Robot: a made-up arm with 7 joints. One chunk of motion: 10 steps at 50 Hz.
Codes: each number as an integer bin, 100 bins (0 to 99) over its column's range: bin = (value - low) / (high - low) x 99, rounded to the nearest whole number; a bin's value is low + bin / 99 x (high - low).
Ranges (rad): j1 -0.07..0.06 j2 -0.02..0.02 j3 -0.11..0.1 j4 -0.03..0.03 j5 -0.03..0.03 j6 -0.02..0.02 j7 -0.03..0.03
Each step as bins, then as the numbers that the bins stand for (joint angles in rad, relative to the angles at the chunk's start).
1 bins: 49 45 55 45 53 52 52
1 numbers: -0.0057 -0.0018 0.0067 -0.0027 0.0021 0.0010 0.0015
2 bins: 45 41 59 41 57 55 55
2 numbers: -0.0109 -0.0034 0.0152 -0.0052 0.0045 0.0022 0.0033
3 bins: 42 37 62 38 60 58 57
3 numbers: -0.0148 -0.0051 0.0215 -0.0070 0.0064 0.0034 0.0045
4 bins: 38 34 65 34 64 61 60
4 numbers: -0.0201 -0.0063 0.0279 -0.0094 0.0088 0.0046 0.0064
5 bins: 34 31 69 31 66 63 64
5 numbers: -0.0254 -0.0075 0.0364 -0.0112 0.0100 0.0055 0.0088
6 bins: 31 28 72 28 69 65 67
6 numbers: -0.0293 -0.0087 0.0427 -0.0130 0.0118 0.0063 0.0106
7 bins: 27 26 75 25 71 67 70
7 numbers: -0.0345 -0.0095 0.0491 -0.0148 0.0130 0.0071 0.0124
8 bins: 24 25 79 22 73 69 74
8 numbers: -0.0385 -0.0099 0.0576 -0.0167 0.0142 0.0079 0.0148
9 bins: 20 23 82 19 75 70 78
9 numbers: -0.0437 -0.0107 0.0639 -0.0185 0.0155 0.0083 0.0173
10 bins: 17 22 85 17 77 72 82
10 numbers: -0.0477 -0.0111 0.0703 -0.0197 0.0167 0.0091 0.0197
